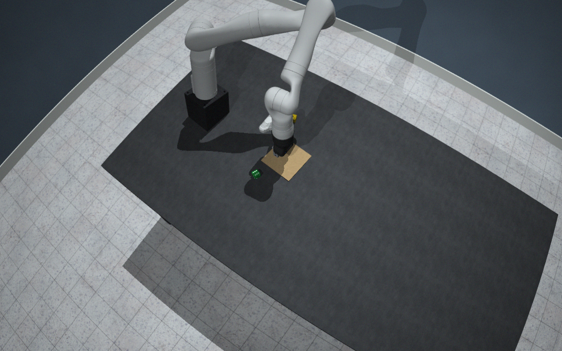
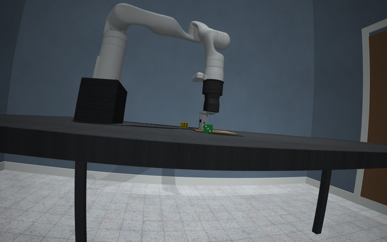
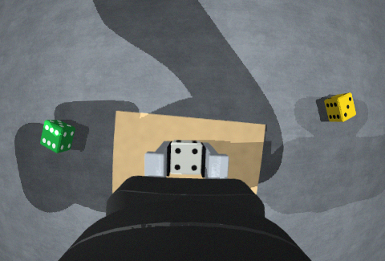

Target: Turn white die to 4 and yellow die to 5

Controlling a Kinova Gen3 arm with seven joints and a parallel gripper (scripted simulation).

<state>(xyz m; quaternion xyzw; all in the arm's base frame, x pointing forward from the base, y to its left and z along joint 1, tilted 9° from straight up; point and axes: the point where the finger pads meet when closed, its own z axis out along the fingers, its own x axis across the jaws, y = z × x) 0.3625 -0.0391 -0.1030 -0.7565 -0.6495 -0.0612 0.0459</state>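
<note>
The white die lies 1 cm below my hand. Also, from my hand: green die 3 cm behind, 12 cm to the right, 1 cm below; yellow die 2 cm behind, 17 cm to the left, 1 cm below; tan mat 4 cm ahead, 1 cm to the right, 2 cm below.
</note>
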